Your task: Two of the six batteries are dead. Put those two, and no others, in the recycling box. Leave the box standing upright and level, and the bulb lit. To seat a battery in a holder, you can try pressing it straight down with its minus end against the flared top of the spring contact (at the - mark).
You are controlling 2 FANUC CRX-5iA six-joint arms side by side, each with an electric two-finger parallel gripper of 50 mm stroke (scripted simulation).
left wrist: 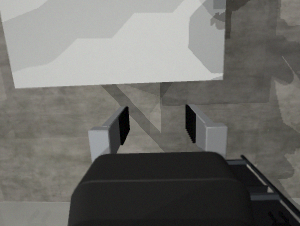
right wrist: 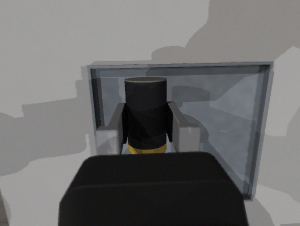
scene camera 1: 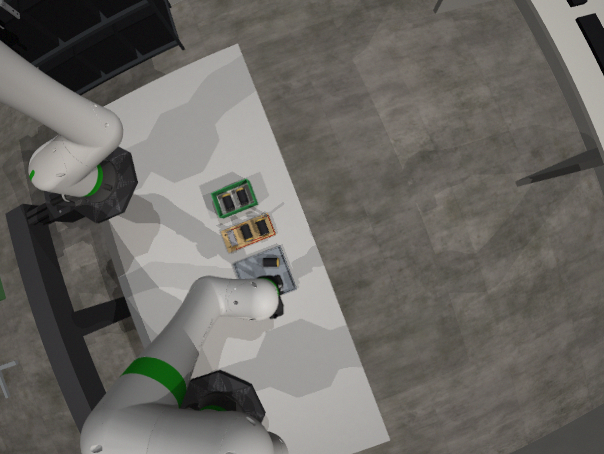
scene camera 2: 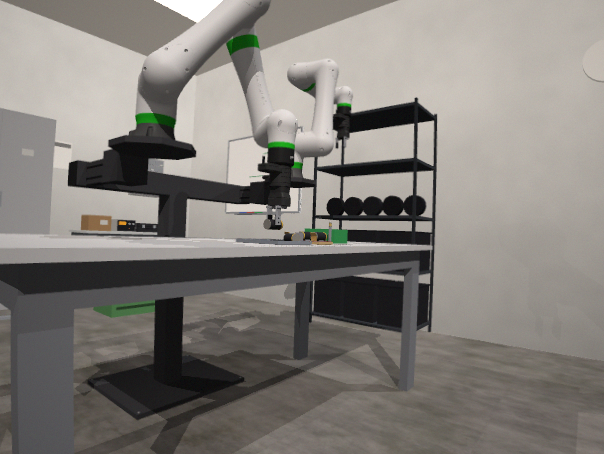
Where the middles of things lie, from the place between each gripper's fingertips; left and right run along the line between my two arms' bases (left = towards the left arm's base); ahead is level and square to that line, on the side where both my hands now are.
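Grey tray (scene camera 1: 249, 268): 80 mm below my right hand, 50 mm to the left of it, 30 mm behind it.
My left gripper: 59 cm above the tray, 102 cm to the left of it, 22 cm short of it.
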